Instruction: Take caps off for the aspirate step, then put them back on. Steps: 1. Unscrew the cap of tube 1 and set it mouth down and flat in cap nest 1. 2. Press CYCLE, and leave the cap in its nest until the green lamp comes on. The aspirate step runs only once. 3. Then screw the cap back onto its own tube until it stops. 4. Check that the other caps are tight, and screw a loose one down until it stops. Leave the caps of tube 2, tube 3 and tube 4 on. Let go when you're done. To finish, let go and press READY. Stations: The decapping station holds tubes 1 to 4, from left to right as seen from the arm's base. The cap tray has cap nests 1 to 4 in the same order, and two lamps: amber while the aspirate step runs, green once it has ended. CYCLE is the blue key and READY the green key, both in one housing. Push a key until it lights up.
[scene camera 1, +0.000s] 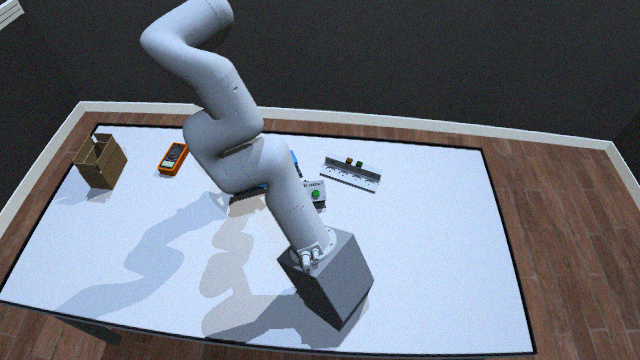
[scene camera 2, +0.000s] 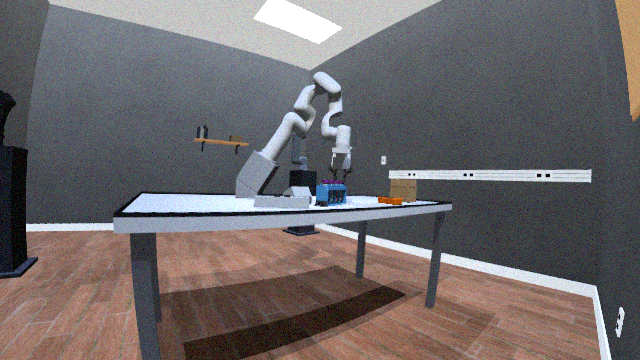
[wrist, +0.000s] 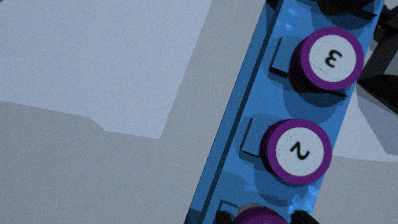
In view: a cardboard box (scene camera 1: 112, 160).
The wrist view misses the cardboard box: it is out of frame.
